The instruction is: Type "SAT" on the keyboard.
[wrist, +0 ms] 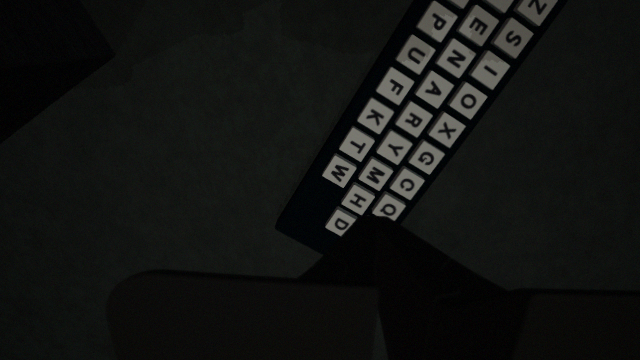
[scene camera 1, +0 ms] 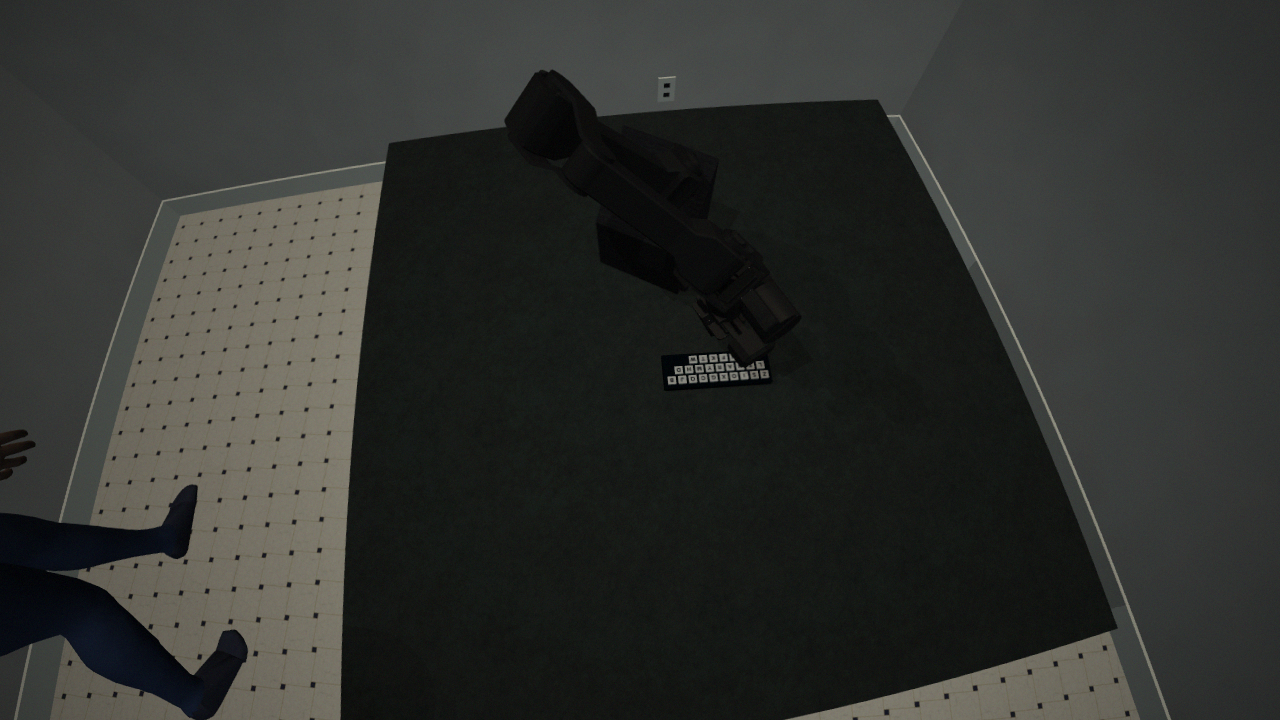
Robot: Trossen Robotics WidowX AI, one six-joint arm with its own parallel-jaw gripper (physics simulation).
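Places are measured from the arm's base along level axes (x ahead, y down, z left), in centimetres.
Where they show: gripper, fingertip midpoint: (wrist: 371, 230) (scene camera 1: 712, 333); arm's base at its link origin: (scene camera 1: 682, 176).
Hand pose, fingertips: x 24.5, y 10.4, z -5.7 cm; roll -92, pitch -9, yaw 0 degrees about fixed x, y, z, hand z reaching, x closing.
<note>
Things, the pixels of their top centre, and the offset from my fingertips. "spot": a spot on its surface instead. Level surfaces: height alone.
- keyboard at a spot on its surface: (wrist: 302, 222) (scene camera 1: 669, 361) spot: dx -2.3, dy +10.7, dz -6.1 cm
- S key at its top centre: (wrist: 513, 38) dx +6.7, dy +10.1, dz +6.9 cm
- T key at its top centre: (wrist: 356, 145) dx +0.0, dy +10.1, dz -0.3 cm
- dark green mat at its surface level: dy +11.9 cm
The keyboard (scene camera 1: 673, 361) (wrist: 302, 222), a dark board with three rows of white letter keys, lies flat on the dark mat. In the wrist view it runs diagonally, with the S key (wrist: 513, 38) near the top right, the A key (wrist: 434, 90) in the middle row and the T key (wrist: 356, 144) in the left row. My gripper (scene camera 1: 750, 356) (wrist: 371, 230) is shut and empty. In the wrist view its tips stand over the end near D and Q and hide part of Q. In the scene view it covers the keyboard's upper right part. It looks raised above the keys.
The dark green mat (scene camera 1: 626, 555) spreads under the keyboard and arm. A person's blue-clad legs (scene camera 1: 107, 626) show on the tiled floor (scene camera 1: 268, 358) at left. A wall outlet (scene camera 1: 665, 88) is behind the arm. A dark shape (wrist: 45, 60) shows upper left in the wrist view.
</note>
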